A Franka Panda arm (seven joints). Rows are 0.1 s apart.
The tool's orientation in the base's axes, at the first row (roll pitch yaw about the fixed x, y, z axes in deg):
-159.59 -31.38 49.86
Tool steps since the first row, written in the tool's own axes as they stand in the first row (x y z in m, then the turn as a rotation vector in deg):
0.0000 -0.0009 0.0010 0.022 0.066 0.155
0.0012 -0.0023 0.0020 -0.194 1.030 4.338
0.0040 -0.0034 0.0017 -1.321 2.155 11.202
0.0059 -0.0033 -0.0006 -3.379 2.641 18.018
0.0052 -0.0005 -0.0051 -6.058 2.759 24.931
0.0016 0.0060 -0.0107 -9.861 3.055 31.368
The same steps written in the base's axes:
-0.0007 0.0010 -0.0005 0.075 0.076 -0.132
-0.0012 0.0030 -0.0003 0.960 1.988 -3.879
-0.0006 0.0052 0.0017 1.607 4.833 -10.293
0.0005 0.0050 0.0045 1.207 7.339 -16.963
0.0022 0.0006 0.0069 0.163 9.668 -23.924
0.0054 -0.0081 0.0076 -1.375 10.897 -31.143

